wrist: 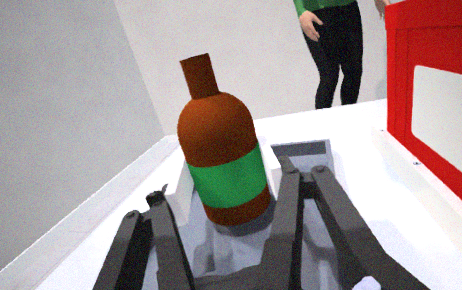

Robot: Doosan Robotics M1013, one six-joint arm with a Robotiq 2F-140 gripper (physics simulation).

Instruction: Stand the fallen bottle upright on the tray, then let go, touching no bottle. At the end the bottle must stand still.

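Frame: origin at the arm's base, x ahead, y left, z up, level; metres.
Seen in the pictures: gripper, fingertip midpoint: (224, 158).
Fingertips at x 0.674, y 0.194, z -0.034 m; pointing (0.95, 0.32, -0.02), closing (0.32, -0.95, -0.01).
Observation:
Pixels of each thing's middle, then the offset from my fingertips to it. "spot": a spot on its surface instead. Level surfaces: height alone.
- brown bottle, body centre: (218, 138) dx -0.001, dy +0.000, dz +0.024 m
- grey-blue tray, surface spot: (312, 161) spot: dx +0.095, dy -0.083, dz -0.067 m
- white table, its level: dz -0.073 m
- red frame, surface spot: (397, 75) spot: dx +0.092, dy -0.183, dz +0.031 m
The brown bottle (225, 150) with a green band is near the middle of the wrist view, neck up. It leans a little left in the picture, roughly square to the tilted back edge of the table, so it looks about upright. My gripper (224, 158) is shut on it, with one pale pad on each side of the green band. The grey-blue tray (312, 161) lies beneath and behind the bottle, and a dark shadow falls on it by the bottle's base. Whether the base touches the tray I cannot tell. Parts of the tray are hidden by the fingers.
A white table (357, 122) surrounds the tray. A red frame (397, 75) with a pale panel stands at the right. A person (340, 45) in a green top and black trousers stands beyond the table's back edge. A small whitish thing (367, 284) shows at the bottom edge.

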